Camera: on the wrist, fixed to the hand. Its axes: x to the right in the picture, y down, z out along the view.
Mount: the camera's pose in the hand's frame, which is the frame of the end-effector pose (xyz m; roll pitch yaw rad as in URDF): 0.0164 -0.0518 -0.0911 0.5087 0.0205 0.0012
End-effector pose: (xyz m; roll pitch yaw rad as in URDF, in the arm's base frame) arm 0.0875 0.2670 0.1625 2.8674 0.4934 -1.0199
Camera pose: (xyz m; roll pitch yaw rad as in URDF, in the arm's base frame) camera 0.1768 0.2640 0.2196 -2.9048 0.4733 -1.0150
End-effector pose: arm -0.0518 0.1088 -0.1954 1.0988 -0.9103 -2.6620
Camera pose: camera -0.0955 0.0212 -0.2362 1.5836 -0.9018 -2.6317
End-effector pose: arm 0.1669 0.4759 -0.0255 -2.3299 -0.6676 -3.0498
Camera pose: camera 0.2131 0.5107 0.0634 -1.8086 -0.6807 -3.0700
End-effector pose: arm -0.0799 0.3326 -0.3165 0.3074 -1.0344 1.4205
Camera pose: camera -0.0439 0.4247 -0.3548 0.8042 -1.0152 1.4344
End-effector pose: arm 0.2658 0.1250 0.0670 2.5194 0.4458 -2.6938
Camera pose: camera 0.2766 0.0246 0.0995 3.0332 0.4284 -2.6817
